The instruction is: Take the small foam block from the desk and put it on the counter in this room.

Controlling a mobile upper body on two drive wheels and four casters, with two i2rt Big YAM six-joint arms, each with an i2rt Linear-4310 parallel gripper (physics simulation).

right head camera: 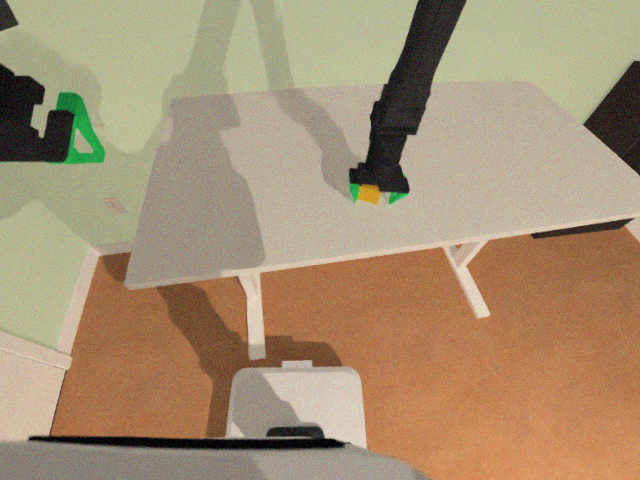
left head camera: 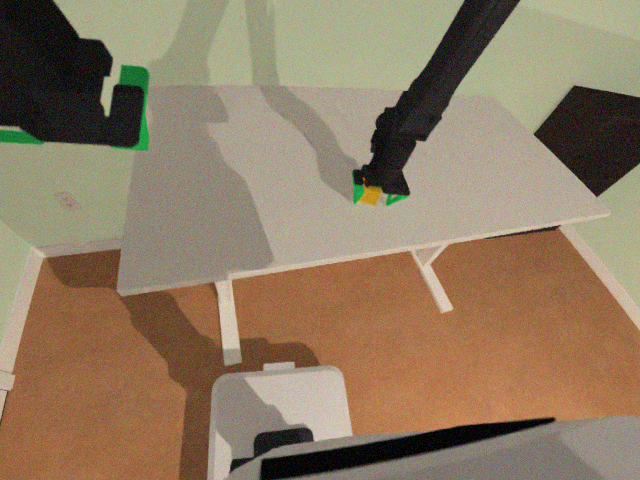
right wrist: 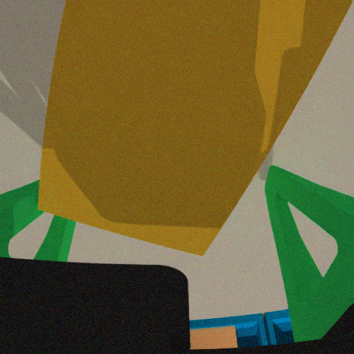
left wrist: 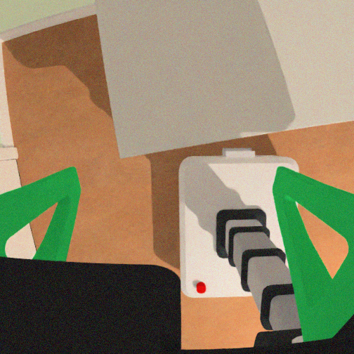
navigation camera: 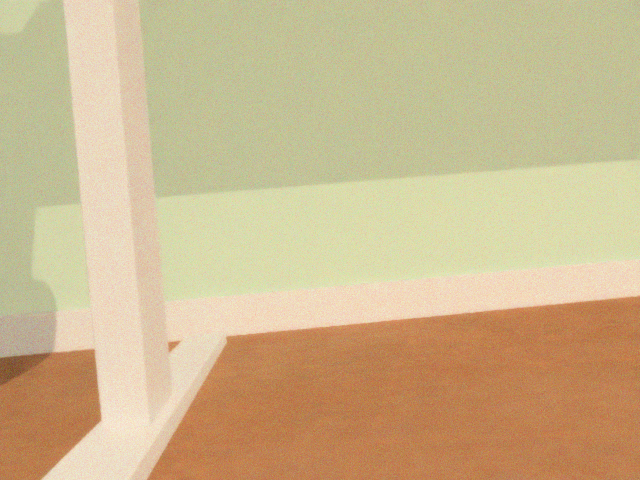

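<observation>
The yellow foam block is on the pale desk. My right gripper is open, low over the block. Its fingers stand at either side of the block, which sits nearer the left one in the head views and looks turned at an angle between them. The arm hides part of the block in the head views. My left gripper is open and empty, high at the left of the desk. No surface is clearly recognisable as the counter.
A dark panel is beyond the desk's right end. My white base stands before the desk. A white desk leg shows in the navigation view. A pale panel is at lower left.
</observation>
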